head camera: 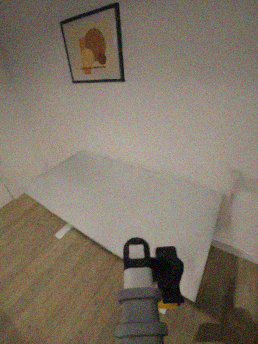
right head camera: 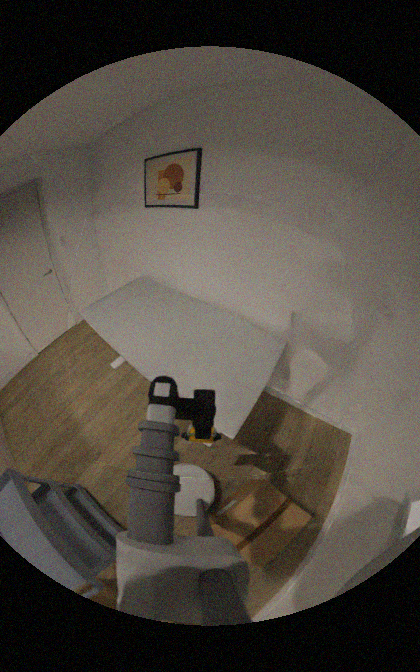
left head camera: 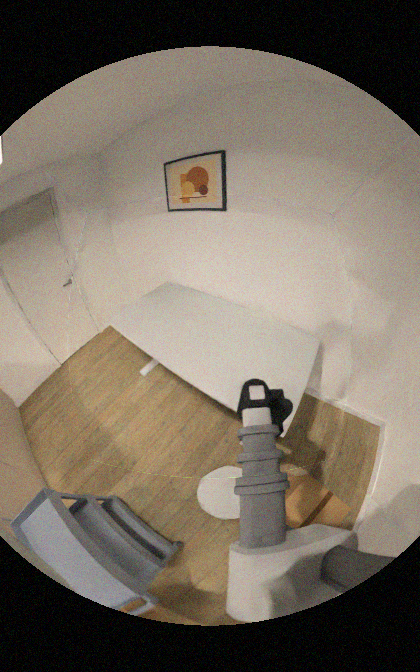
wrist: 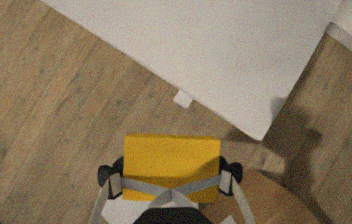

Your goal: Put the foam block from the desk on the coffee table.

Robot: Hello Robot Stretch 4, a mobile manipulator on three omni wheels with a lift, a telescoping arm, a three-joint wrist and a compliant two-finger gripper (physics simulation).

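Frame: origin at the robot's base, x back, y right, z up, level; centimetres.
Where they show: gripper, fingertip midpoint: (wrist: 170,170).
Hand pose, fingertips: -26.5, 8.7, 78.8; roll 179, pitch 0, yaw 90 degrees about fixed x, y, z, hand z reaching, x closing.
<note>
After its pixels a point has its place, as x, y, z.
My gripper (head camera: 169,302) @(-26.5, 8.7, 78.8) (right head camera: 201,437) (wrist: 170,170) @(-26.5, 8.7, 78.8) is shut on a yellow foam block (wrist: 171,157) @(-28.8, 8.9, 83.3), with a fingertip against each side. The block's edge shows below the wrist in the head view. The gripper holds it in the air over the floor, just outside the front edge of a large white table top, which I take for the desk (head camera: 125,195) @(-96.6, -6.0, 69.2) (left head camera: 215,330) (right head camera: 185,325) (wrist: 200,45) @(-44.1, 14.0, 69.2). The arm hides the block in the left head view. I cannot tell for sure which thing is the coffee table.
A round white top (left head camera: 217,492) (right head camera: 195,490) stands low beside the arm. An orange-brown object with a dark strip (left head camera: 335,502) (right head camera: 285,525) lies right of it. A blue-grey piece of furniture (left head camera: 70,555) (right head camera: 30,530) stands at the lower left. Walls border the desk's far side.
</note>
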